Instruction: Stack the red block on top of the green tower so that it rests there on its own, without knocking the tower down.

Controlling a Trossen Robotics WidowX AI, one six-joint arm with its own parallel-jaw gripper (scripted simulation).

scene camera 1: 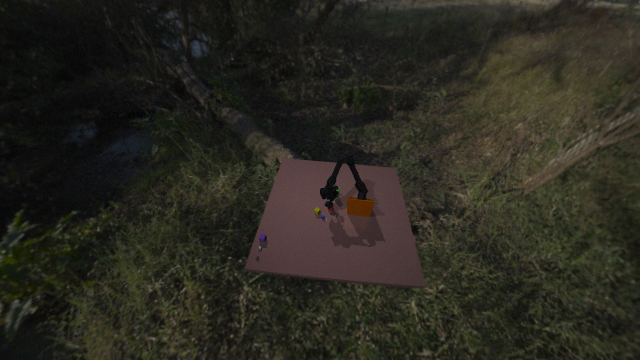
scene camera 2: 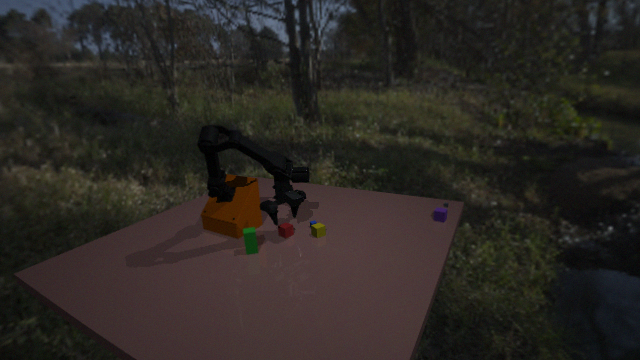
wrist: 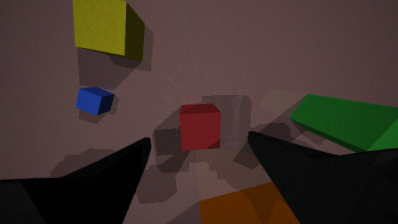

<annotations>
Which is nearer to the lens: the red block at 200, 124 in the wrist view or the small blue block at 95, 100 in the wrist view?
The red block.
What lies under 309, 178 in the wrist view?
My gripper.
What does my gripper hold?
Nothing.
</annotations>
